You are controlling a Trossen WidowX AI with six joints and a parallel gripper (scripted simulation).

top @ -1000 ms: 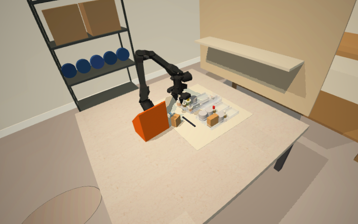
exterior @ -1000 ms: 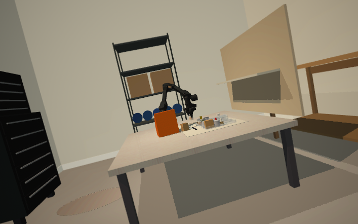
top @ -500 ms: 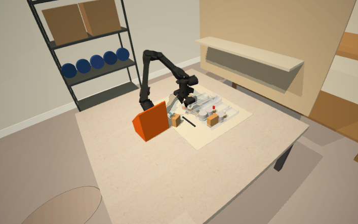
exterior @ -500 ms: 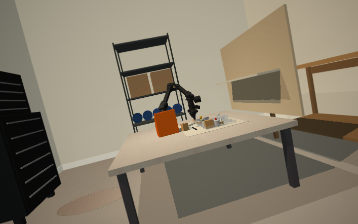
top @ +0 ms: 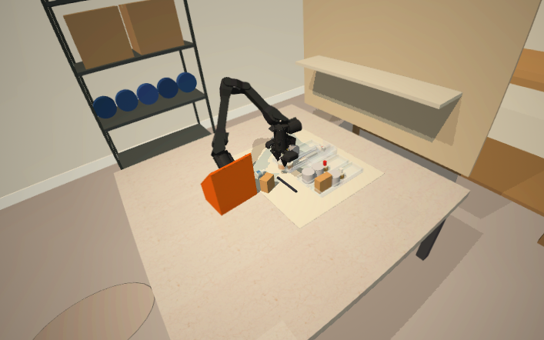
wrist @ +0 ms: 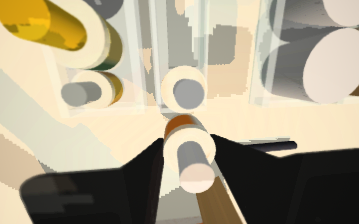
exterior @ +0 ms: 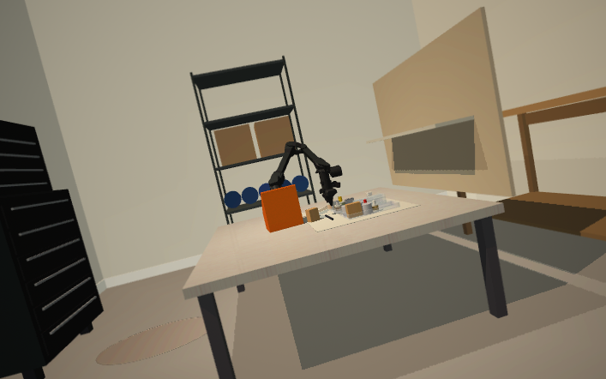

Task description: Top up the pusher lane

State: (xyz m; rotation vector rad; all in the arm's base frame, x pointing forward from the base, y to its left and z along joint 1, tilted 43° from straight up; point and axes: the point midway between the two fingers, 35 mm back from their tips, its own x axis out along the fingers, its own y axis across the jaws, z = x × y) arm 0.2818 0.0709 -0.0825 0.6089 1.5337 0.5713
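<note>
Right now the black stick is 9 cm to the right of my gripper tip, 5 cm below it and 5 cm behind it. From my gripper tip the other things lie so: tan box 13 cm behind, 4 cm to the right, 2 cm below.
</note>
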